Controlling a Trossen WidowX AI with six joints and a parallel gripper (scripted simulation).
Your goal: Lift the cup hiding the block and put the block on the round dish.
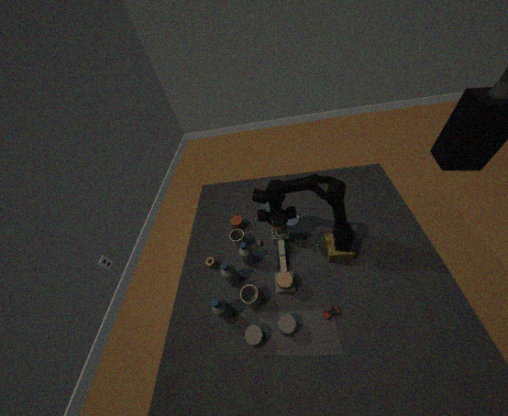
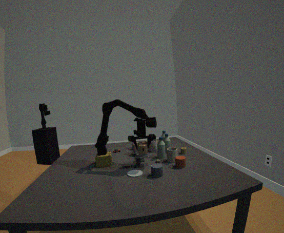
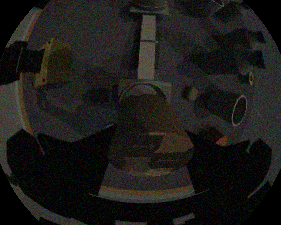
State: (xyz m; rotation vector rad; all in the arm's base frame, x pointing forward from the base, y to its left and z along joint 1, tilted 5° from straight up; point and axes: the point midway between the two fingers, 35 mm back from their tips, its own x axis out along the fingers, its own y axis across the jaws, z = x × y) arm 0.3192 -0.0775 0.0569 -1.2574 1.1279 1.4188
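My gripper tip is now 12 cm to the left of the round dish, 12 cm above it and 5 cm past it. The rest, counted from my gripper tip: blue-grey cylinder (15 cm to the right, 10 cm ahead, 9 cm below); tan cup (2 cm to the right, 1 cm above); orange cylinder (24 cm ahead, 9 cm below, 5 cm to the right).
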